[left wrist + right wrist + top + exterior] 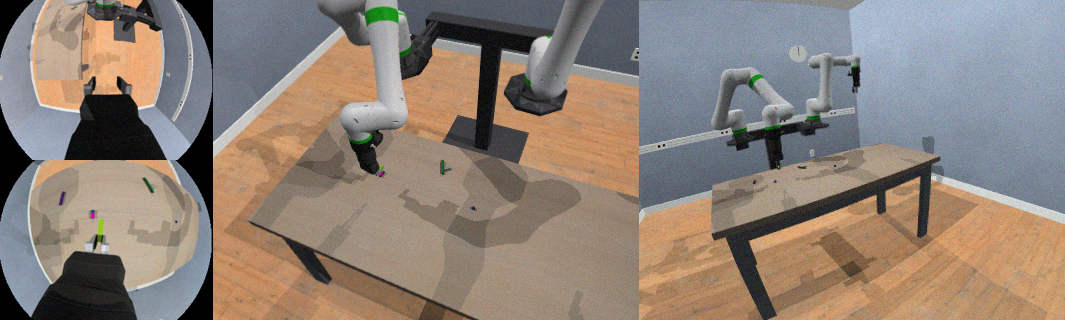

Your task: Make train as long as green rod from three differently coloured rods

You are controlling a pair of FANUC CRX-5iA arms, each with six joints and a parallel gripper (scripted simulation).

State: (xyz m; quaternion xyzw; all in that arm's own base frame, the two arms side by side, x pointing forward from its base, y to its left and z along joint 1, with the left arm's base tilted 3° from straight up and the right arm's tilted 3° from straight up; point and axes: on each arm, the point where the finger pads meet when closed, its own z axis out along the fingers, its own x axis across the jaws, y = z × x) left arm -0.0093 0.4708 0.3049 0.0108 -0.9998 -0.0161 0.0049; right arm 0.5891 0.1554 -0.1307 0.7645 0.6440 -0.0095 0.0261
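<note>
Now: the magenta rod 12 cm below my right hand, 6 cm behind it and 3 cm to the right of it. The rest, counted from my right hand: green rod 22 cm to the left, 21 cm behind, 12 cm below; purple rod 16 cm to the right, 16 cm behind, 12 cm below; lime rod 2 cm below, 2 cm behind.
</note>
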